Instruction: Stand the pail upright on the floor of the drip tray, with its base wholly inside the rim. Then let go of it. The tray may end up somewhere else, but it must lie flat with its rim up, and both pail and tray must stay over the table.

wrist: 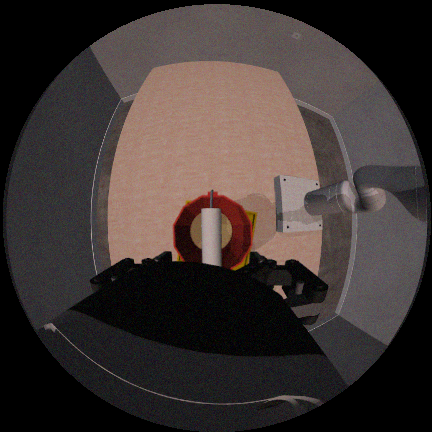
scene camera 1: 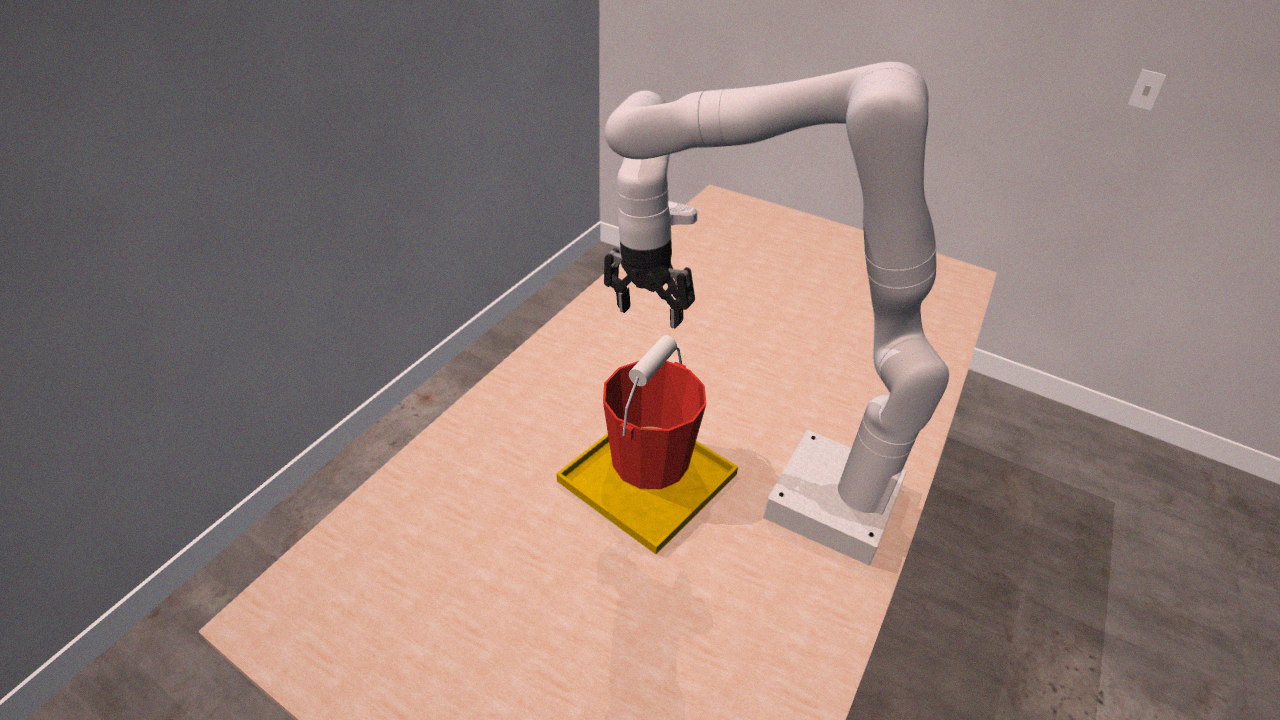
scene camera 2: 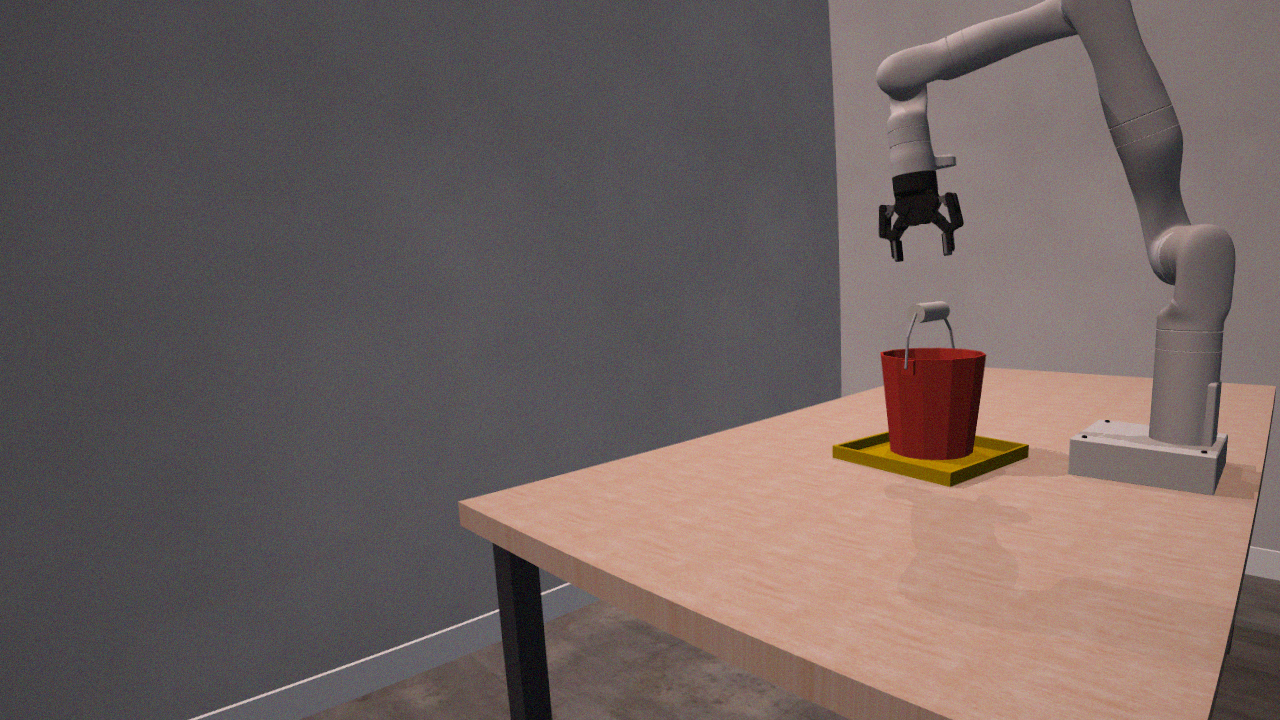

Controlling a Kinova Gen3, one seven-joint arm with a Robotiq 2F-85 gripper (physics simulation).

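Places are measured from the arm's base along level axes (x ahead, y left, z up), in millimetres.
Where they show: gripper, fingertip midpoint: (wrist: pixel 209 260) (scene camera 1: pixel 650 317) (scene camera 2: pixel 923 258); arm's base, link origin: (wrist: pixel 311 203) (scene camera 1: pixel 863 492) (scene camera 2: pixel 1181 439).
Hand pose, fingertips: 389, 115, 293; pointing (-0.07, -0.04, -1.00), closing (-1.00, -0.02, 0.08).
Note:
Things, the pixels of their centre, and the offset from my fingertips, as dx, dy, dz. Level surfaces: height alone.
- yellow drip tray, body centre: (scene camera 2: pixel 929 451) (scene camera 1: pixel 648 474) (wrist: pixel 215 241) -27, +26, -336
- pail's white handle grip, body centre: (scene camera 1: pixel 653 360) (wrist: pixel 211 239) (scene camera 2: pixel 928 312) -4, -11, -94
- wooden table, surface height: dz -347
A red pail (scene camera 1: pixel 651 456) (scene camera 2: pixel 933 407) (wrist: pixel 182 232) stands upright on the floor of the yellow drip tray (scene camera 1: pixel 656 528) (scene camera 2: pixel 913 466) (wrist: pixel 253 218). Its base looks to be inside the rim, though the pail hides the tray's back part. The pail's white handle grip (scene camera 1: pixel 653 360) (scene camera 2: pixel 932 311) (wrist: pixel 211 235) stands raised over its mouth on a wire bail. The tray lies flat on the table with its rim up. My gripper (scene camera 1: pixel 649 317) (scene camera 2: pixel 923 257) is open and empty, pointing down, clear above the handle grip. In the wrist view its fingers show at the lower edge of the pail.
The wooden table (scene camera 1: pixel 429 573) (scene camera 2: pixel 716 519) (wrist: pixel 210 125) reaches beyond the tray on all sides. The arm's white base (scene camera 1: pixel 819 528) (scene camera 2: pixel 1141 463) (wrist: pixel 292 200) stands on it to the right of the tray. A dark wall (scene camera 1: pixel 295 223) rises beyond the table's left edge.

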